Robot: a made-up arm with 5 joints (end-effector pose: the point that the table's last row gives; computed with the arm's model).
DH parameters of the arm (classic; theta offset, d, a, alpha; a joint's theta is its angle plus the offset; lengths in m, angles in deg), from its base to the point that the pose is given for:
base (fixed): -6.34 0 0.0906 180
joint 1: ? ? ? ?
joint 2: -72.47 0 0.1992 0
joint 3: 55.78 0 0.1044 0
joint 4: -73.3 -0.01 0 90
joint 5: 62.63 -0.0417 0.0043 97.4
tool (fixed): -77.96 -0.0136 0 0
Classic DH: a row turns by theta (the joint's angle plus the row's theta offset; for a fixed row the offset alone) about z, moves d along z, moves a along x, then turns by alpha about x.
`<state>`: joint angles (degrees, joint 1 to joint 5).
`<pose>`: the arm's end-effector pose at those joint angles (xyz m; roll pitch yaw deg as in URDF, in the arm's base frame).
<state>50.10 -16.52 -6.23 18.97 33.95</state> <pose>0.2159 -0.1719 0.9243 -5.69 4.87 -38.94</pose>
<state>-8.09 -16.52 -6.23 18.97 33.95</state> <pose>0.2939 0.0116 0.9243 -5.69 4.87 19.25</pose>
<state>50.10 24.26 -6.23 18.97 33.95</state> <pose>0.3030 -0.2760 0.7809 4.54 44.65 -34.38</pose>
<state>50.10 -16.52 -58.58 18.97 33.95</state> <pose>0.1576 -0.1022 0.9989 -18.48 -46.23 -33.92</pose>
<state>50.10 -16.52 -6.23 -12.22 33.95</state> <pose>0.2159 -0.1718 0.9470 -12.07 -25.70 -37.75</pose>
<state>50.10 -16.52 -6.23 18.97 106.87</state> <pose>0.2039 -0.1813 0.9314 -78.97 9.43 -55.09</pose>
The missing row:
joint 1: -6.34 -0.67 0.08 90
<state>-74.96 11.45 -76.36 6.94 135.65</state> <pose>0.1686 0.1893 0.9815 -94.75 -47.56 59.05</pose>
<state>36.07 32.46 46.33 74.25 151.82</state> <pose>0.2764 -0.1749 0.6841 61.87 20.47 157.63</pose>
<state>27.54 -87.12 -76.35 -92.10 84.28</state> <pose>-0.1241 0.0803 0.7032 122.93 61.46 151.46</pose>
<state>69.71 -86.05 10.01 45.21 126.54</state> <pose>0.0415 0.0520 0.8659 -94.25 -19.71 -79.35</pose>
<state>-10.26 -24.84 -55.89 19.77 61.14</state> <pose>0.1638 -0.0108 0.9994 -40.24 -47.79 19.11</pose>
